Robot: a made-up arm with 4 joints.
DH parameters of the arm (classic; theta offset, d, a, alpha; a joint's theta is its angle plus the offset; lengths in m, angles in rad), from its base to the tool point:
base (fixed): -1.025 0 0.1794 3.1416
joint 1: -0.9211 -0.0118 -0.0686 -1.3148
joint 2: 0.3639 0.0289 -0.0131 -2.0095
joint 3: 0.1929 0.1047 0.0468 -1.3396
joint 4: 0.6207 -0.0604 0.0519 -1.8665
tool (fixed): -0.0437 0.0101 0 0
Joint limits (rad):
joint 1: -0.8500..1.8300
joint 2: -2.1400..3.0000
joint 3: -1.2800..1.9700
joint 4: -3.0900..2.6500
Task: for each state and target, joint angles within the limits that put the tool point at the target. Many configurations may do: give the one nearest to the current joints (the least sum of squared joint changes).
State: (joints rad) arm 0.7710 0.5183 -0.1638 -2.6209
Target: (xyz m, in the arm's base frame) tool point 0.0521 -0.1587 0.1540
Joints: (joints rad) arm 0.8940 -0.2809 0.4631 -2.5197
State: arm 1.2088 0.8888 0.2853 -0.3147
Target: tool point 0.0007 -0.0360 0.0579
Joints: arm 1.2302 1.3048 -0.0935 0.2020
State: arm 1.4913 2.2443 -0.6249 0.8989
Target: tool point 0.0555 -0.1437 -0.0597
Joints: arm 1.0977 2.8037 -1.1180 1.3749
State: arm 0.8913 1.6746 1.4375 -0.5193
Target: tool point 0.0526 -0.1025 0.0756
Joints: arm 0.4395 0.7696 1.1123 0.3292
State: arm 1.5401 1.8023 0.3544 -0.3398
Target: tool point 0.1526 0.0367 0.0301
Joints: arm 1.8160 1.9458 0.2440 -0.7134
